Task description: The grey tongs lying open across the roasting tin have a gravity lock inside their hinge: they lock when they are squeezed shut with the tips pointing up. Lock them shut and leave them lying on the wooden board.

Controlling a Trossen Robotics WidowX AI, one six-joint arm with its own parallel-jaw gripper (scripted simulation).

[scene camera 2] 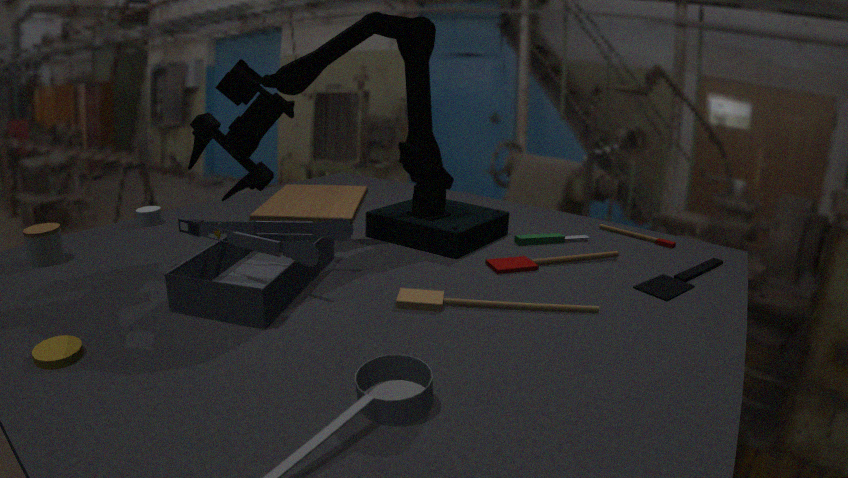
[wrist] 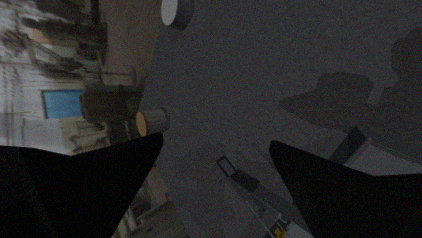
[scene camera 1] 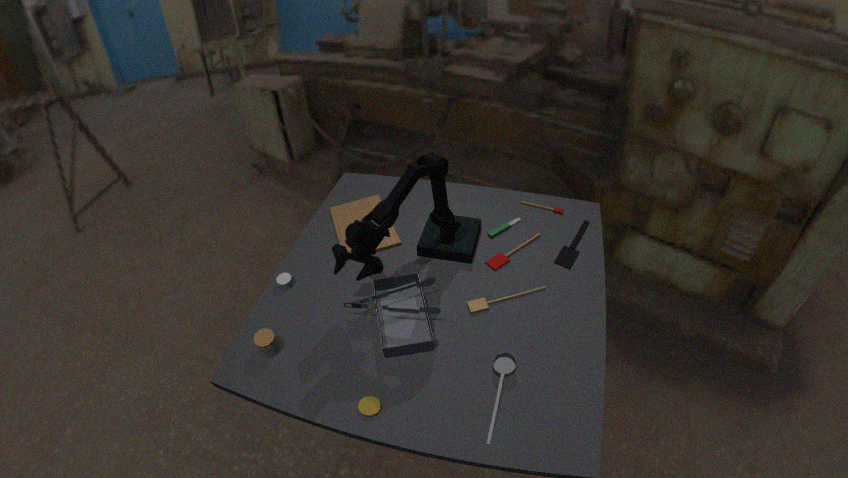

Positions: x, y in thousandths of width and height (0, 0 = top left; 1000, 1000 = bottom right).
My gripper shows in scene camera 2 (242, 386), in the wrist view (515, 595) and in scene camera 1 (407, 578).
